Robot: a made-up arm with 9 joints. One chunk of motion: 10 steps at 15 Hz.
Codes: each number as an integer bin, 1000 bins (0 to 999) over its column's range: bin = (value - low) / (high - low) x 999, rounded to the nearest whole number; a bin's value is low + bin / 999 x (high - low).
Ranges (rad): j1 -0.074..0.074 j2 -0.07..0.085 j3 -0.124..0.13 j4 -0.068..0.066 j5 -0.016..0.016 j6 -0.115..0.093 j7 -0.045..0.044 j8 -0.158..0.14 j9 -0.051..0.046
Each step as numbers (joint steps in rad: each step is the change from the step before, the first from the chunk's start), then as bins.
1 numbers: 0.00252 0.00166 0.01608 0.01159 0.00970 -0.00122 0.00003 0.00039 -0.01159
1 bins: 517 462 551 593 802 546 505 531 406
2 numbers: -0.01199 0.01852 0.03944 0.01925 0.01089 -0.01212 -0.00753 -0.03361 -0.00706
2 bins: 419 571 643 650 839 494 421 417 453
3 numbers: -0.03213 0.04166 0.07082 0.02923 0.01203 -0.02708 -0.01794 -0.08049 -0.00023
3 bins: 283 720 766 725 875 422 304 260 523
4 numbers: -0.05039 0.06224 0.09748 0.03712 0.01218 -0.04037 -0.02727 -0.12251 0.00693
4 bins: 159 852 871 784 880 358 199 119 597
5 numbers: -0.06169 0.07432 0.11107 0.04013 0.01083 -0.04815 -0.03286 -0.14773 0.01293
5 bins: 83 930 925 806 838 321 136 34 658
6 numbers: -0.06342 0.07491 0.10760 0.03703 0.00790 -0.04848 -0.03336 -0.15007 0.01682
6 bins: 71 934 911 783 746 319 131 27 698
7 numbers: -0.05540 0.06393 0.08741 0.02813 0.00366 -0.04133 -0.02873 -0.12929 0.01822
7 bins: 126 863 831 717 614 354 183 96 713
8 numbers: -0.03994 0.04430 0.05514 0.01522 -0.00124 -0.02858 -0.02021 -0.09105 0.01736
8 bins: 230 737 705 620 461 415 278 224 704
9 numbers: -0.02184 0.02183 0.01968 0.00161 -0.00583 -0.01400 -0.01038 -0.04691 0.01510
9 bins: 352 592 565 519 317 485 389 372 681
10 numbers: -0.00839 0.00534 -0.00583 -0.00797 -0.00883 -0.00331 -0.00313 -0.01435 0.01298
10 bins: 443 486 465 448 224 536 470 482 659
